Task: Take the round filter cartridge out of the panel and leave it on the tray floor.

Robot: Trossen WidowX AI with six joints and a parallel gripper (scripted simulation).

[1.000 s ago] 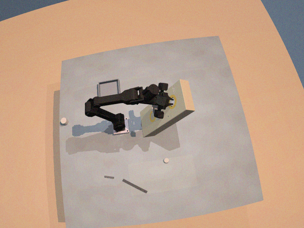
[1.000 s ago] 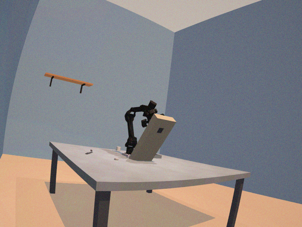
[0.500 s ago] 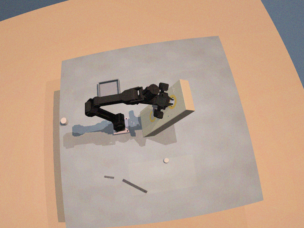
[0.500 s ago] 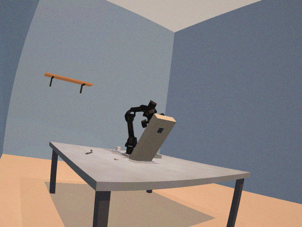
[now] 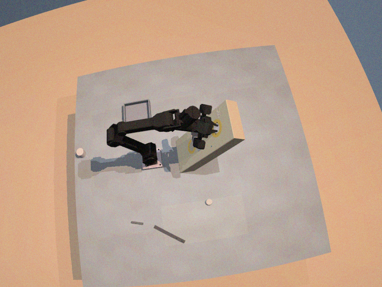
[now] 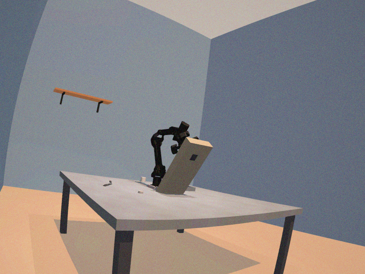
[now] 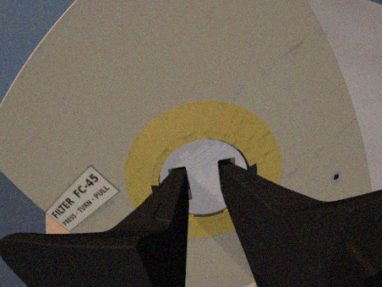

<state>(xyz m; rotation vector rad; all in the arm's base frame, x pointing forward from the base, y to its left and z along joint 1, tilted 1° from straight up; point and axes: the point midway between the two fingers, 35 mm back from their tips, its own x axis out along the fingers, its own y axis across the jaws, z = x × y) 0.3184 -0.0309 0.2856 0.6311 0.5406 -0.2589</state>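
My gripper tip is now 1 cm short of the round filter cartridge and 1 cm above it. Also, from my gripper tip: grey tray: 38 cm behind, 31 cm to the left, 27 cm below.
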